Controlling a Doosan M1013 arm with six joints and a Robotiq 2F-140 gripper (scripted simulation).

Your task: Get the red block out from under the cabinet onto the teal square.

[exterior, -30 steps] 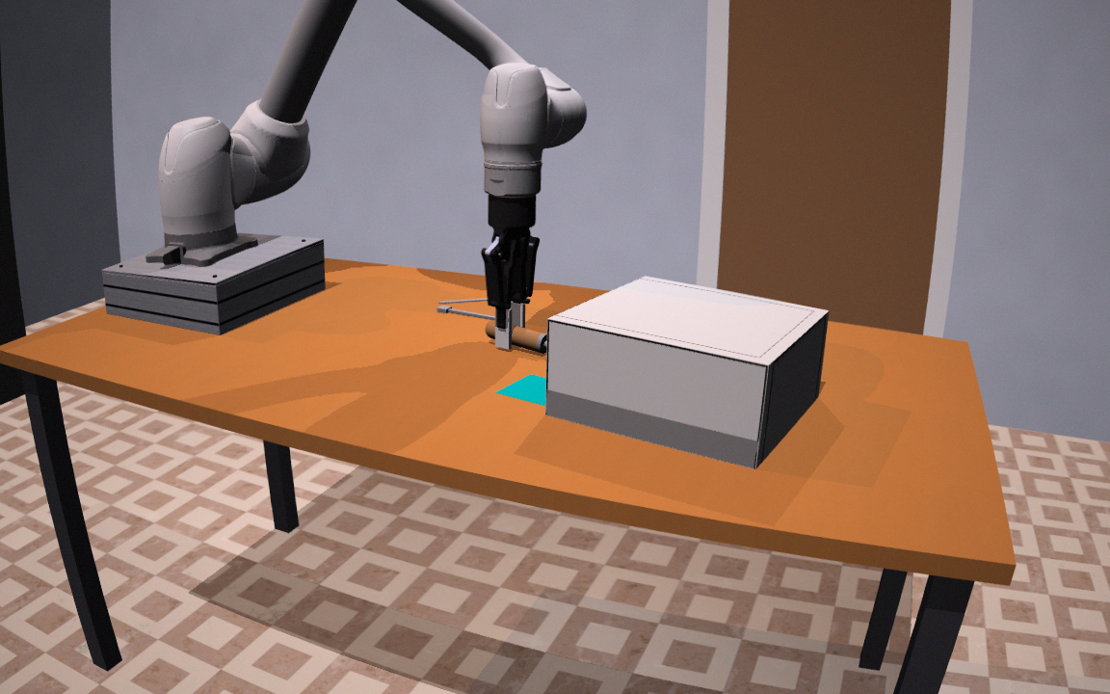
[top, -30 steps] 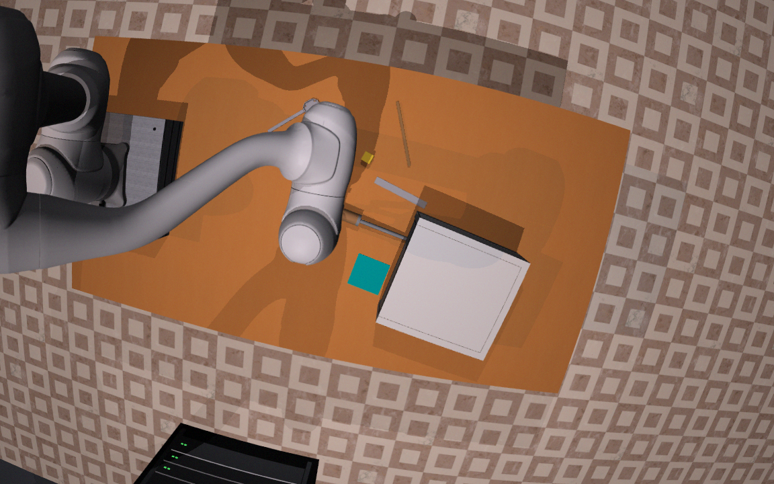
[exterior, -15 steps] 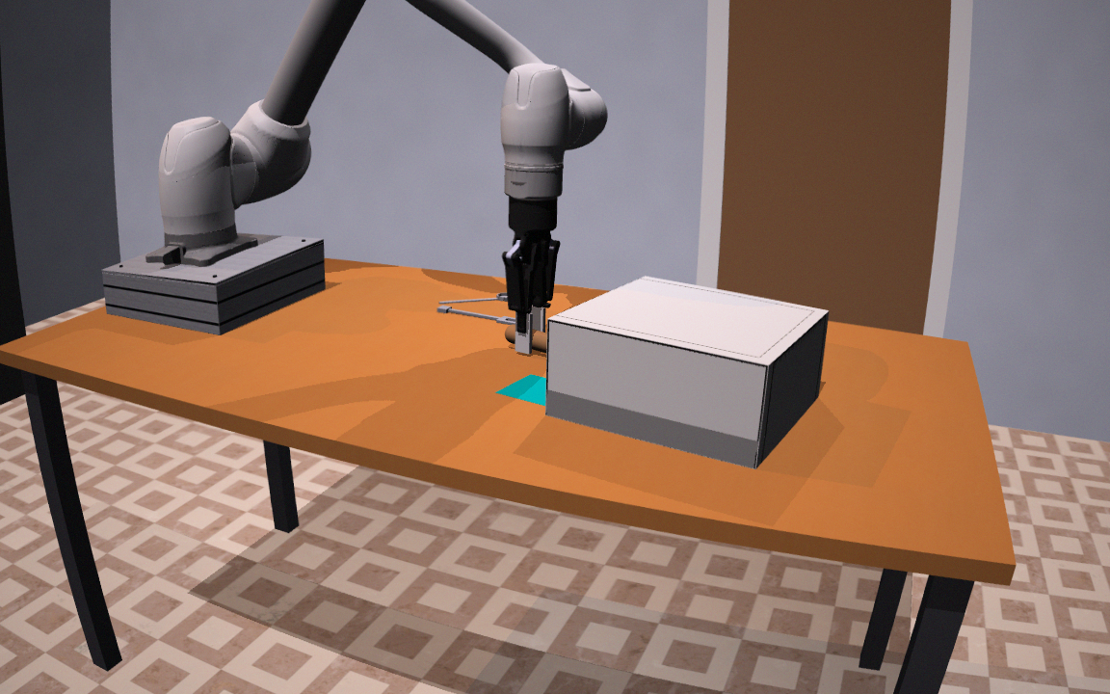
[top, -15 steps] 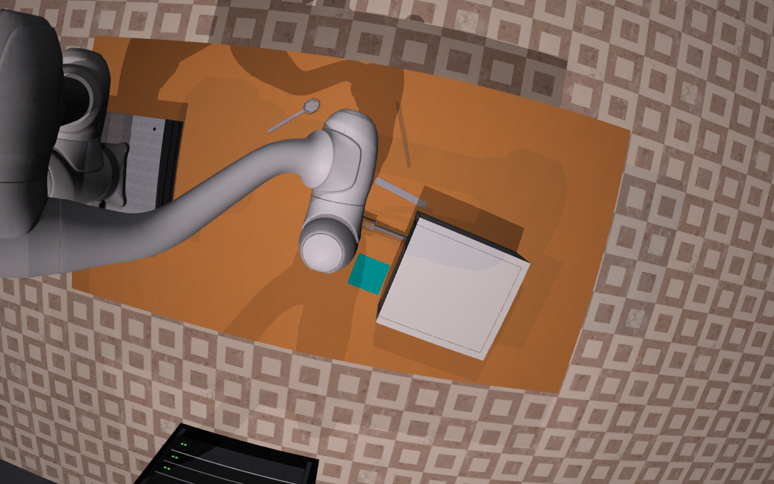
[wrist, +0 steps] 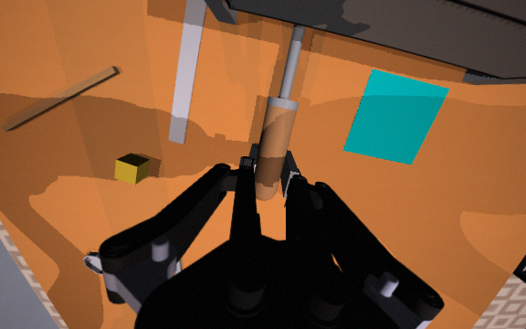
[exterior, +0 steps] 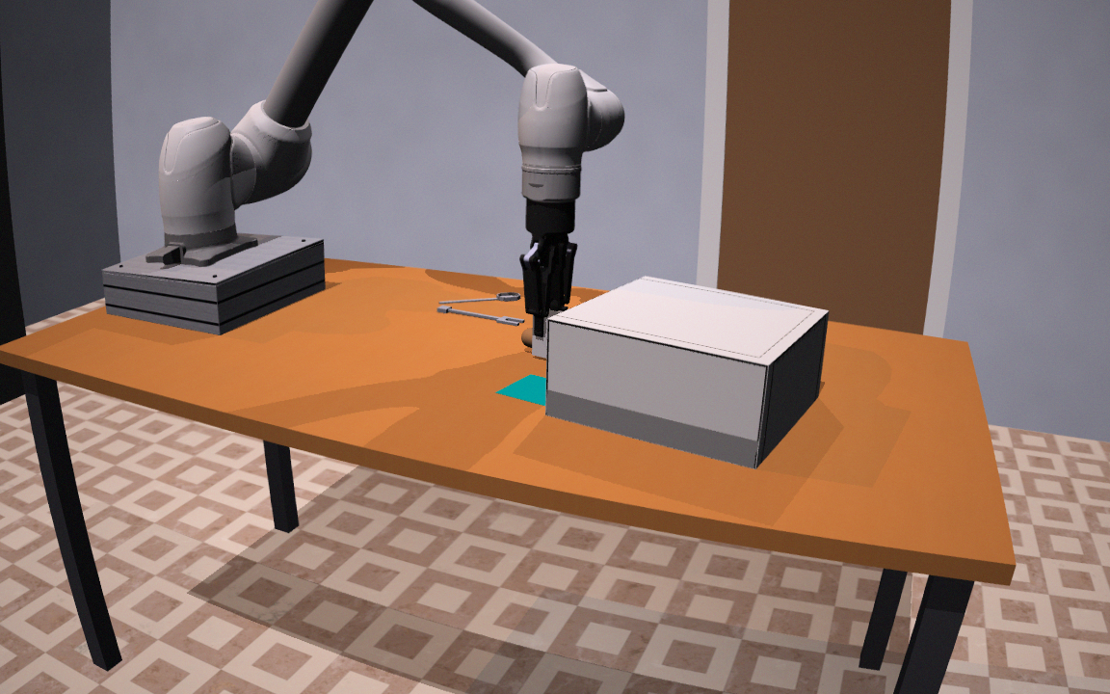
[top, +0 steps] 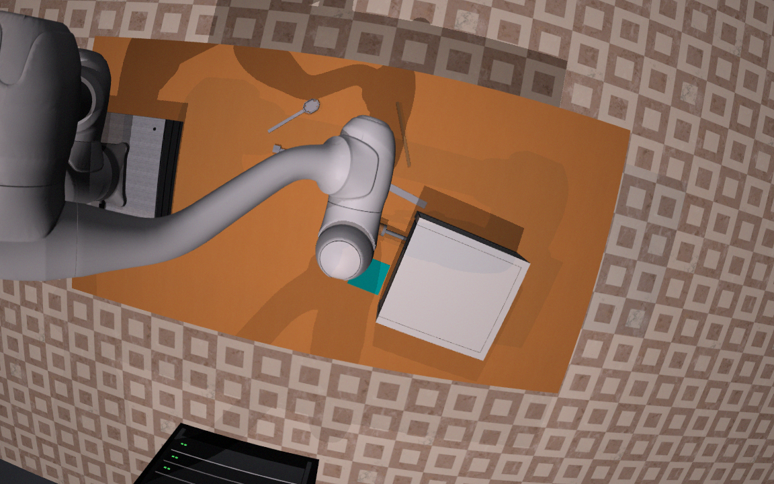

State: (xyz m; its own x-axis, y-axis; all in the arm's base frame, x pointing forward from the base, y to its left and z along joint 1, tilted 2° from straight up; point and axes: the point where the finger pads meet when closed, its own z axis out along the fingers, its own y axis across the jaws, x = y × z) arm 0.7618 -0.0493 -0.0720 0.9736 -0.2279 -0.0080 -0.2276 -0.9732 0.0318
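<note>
My gripper is now 40 mm short of the teal square, 140 mm to the left of it and 40 mm above it. Round my hand: flat grey bar (90 mm ahead, 90 mm to the left, 40 mm below); yellow cube (10 mm behind, 170 mm to the left, 30 mm below); hook tool (130 mm ahead, 70 mm to the right, 20 mm below).
</note>
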